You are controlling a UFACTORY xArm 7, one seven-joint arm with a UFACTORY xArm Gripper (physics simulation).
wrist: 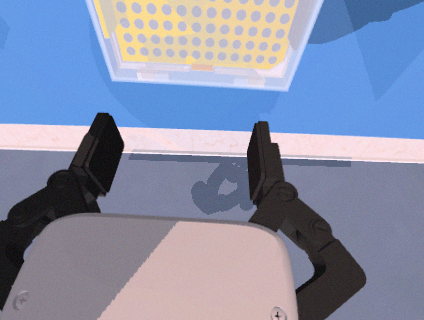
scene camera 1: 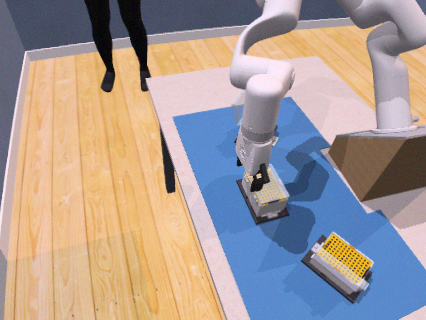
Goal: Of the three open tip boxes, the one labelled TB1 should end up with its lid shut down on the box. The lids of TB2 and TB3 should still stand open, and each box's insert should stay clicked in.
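Where they show: gripper, between the fingertips: (wrist: 184, 132) (scene camera 1: 248, 177); arm's base, origin of its link: (scene camera 1: 394, 130).
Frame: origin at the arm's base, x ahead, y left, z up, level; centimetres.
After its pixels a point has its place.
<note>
The middle tip box (scene camera 1: 272, 209) @(x 41.3, y 5.7, z -14.3 cm) stands on a dark base. A clear lid (scene camera 1: 278, 186) @(x 38.7, y 2.0, z -9.4 cm) (wrist: 200, 84) @(x 45.4, y -0.4, z -9.4 cm) lies over its yellow insert (scene camera 1: 270, 194) @(x 41.0, y 2.6, z -11.4 cm) (wrist: 200, 35) @(x 43.1, y -0.5, z -11.4 cm); whether it is fully down cannot be told. My gripper (scene camera 1: 248, 175) @(x 46.8, y -1.3, z -6.2 cm) (wrist: 184, 132) @(x 46.8, y -1.3, z -6.2 cm) is open and empty, beside the middle box at its far left end in the scene view. The near box (scene camera 1: 332, 270) @(x 38.9, y 28.0, z -7.4 cm) has its yellow insert (scene camera 1: 347, 255) @(x 30.8, y 25.2, z -11.4 cm) in place; a clear panel shows faintly over its lower left side. The far box is mostly hidden behind the arm; its clear lid (scene camera 1: 239, 107) @(x 37.3, y -29.9, z -6.9 cm) stands up. No label is readable.
The boxes stand on a blue mat (scene camera 1: 210, 165) @(x 51.6, y -16.7, z -17.1 cm) on a pale table (scene camera 1: 190, 87) @(x 45.5, y -59.5, z -17.5 cm). A brown pedestal (scene camera 1: 385, 160) @(x 12.1, y 9.2, z 0.6 cm) under the arm's base is at the right. The table's left edge runs close to the middle box. A person's legs show behind the table.
</note>
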